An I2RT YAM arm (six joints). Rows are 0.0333 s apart.
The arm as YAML. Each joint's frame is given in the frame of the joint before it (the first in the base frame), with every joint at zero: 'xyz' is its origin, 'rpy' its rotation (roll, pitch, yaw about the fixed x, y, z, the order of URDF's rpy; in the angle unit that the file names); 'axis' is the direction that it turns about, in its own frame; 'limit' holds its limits. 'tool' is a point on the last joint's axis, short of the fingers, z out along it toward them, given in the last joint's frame.
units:
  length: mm
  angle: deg
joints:
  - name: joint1
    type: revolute
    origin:
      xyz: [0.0, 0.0, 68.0]
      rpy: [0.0, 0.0, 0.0]
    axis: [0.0, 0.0, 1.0]
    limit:
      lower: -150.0
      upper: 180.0
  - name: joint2
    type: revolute
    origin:
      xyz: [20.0, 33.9, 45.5]
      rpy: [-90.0, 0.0, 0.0]
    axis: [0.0, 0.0, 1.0]
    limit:
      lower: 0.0
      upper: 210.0
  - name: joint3
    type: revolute
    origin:
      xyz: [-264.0, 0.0, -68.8]
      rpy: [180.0, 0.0, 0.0]
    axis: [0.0, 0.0, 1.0]
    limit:
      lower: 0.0
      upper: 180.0
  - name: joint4
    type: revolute
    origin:
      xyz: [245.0, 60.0, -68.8]
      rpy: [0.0, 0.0, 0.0]
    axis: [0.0, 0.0, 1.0]
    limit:
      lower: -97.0
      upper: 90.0
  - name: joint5
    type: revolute
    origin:
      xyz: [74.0, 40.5, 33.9]
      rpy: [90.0, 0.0, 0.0]
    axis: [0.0, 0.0, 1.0]
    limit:
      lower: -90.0
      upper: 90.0
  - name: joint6
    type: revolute
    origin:
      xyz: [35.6, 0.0, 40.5]
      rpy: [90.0, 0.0, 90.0]
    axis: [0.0, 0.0, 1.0]
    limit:
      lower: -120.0
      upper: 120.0
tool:
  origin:
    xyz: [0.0, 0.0, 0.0]
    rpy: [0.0, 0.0, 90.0]
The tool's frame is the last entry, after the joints.
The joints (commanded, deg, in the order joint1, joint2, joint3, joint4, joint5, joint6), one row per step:
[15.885, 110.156, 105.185, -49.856, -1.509, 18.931]
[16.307, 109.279, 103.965, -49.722, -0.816, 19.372]
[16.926, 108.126, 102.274, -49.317, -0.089, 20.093]
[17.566, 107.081, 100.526, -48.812, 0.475, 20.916]
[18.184, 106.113, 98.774, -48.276, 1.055, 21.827]
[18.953, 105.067, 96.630, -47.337, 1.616, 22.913]
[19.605, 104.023, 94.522, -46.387, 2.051, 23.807]
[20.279, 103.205, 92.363, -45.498, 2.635, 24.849]
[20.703, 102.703, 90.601, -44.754, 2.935, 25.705]
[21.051, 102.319, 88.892, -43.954, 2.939, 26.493]
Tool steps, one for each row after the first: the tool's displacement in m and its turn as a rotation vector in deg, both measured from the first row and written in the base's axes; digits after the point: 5 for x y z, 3 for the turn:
[-0.00449, 0.00149, -0.00037, -0.362, 0.122, -0.337]
[-0.01035, 0.00397, -0.00116, -0.578, 0.203, -0.725]
[-0.01590, 0.00670, -0.00298, -0.631, 0.393, -1.082]
[-0.02119, 0.00924, -0.00540, -0.668, 0.631, -1.542]
[-0.02697, 0.01265, -0.00908, -0.569, 0.809, -1.985]
[-0.03257, 0.01521, -0.01265, -0.463, 0.940, -2.315]
[-0.03779, 0.01787, -0.01813, -0.517, 1.359, -2.829]
[-0.04141, 0.01942, -0.02369, -0.485, 1.883, -3.282]
[-0.04455, 0.02075, -0.02968, -0.273, 2.494, -3.590]

